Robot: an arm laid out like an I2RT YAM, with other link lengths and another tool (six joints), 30 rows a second.
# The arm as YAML. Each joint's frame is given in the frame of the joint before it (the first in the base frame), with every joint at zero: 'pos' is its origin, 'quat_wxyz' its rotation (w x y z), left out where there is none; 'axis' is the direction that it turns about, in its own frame. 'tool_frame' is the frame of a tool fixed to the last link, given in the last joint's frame.
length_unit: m
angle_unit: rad
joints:
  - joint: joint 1
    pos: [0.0, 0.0, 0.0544]
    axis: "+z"
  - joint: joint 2
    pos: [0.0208, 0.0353, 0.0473]
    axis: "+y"
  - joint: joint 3
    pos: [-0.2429, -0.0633, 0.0]
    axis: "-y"
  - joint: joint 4
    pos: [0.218, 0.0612, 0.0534]
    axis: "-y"
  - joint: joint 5
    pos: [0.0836, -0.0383, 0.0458]
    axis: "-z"
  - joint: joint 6
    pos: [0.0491, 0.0, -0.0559]
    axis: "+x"
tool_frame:
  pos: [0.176, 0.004, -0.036]
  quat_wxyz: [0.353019, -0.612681, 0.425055, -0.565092]
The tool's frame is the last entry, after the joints.
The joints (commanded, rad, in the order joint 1, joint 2, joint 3, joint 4, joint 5, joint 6), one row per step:
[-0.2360 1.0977 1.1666 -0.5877 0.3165 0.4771]
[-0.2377 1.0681 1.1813 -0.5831 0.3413 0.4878]
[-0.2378 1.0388 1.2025 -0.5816 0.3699 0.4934]
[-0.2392 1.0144 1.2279 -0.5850 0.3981 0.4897]
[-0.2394 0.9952 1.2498 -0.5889 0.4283 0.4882]
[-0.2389 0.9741 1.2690 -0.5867 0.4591 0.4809]
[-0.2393 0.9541 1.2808 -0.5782 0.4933 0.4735]
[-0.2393 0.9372 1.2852 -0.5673 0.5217 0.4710]
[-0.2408 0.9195 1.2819 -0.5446 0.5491 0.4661]
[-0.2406 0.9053 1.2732 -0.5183 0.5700 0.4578]
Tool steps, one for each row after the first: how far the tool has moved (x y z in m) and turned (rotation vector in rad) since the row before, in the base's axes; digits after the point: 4 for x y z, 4 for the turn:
[-0.0032 -0.0052 0.0189 -0.0151 -0.0502 -0.0283]
[-0.0045 -0.0052 0.0211 -0.0200 -0.0507 -0.0282]
[-0.0060 -0.0055 0.0199 -0.0242 -0.0404 -0.0261]
[-0.0064 -0.0052 0.0163 -0.0201 -0.0328 -0.0281]
[-0.0070 -0.0050 0.0171 -0.0246 -0.0345 -0.0268]
[-0.0076 -0.0059 0.0149 -0.0238 -0.0322 -0.0316]
[-0.0063 -0.0046 0.0109 -0.0158 -0.0280 -0.0271]
[-0.0059 -0.0050 0.0107 -0.0175 -0.0313 -0.0275]
[-0.0039 -0.0035 0.0078 -0.0166 -0.0241 -0.0192]

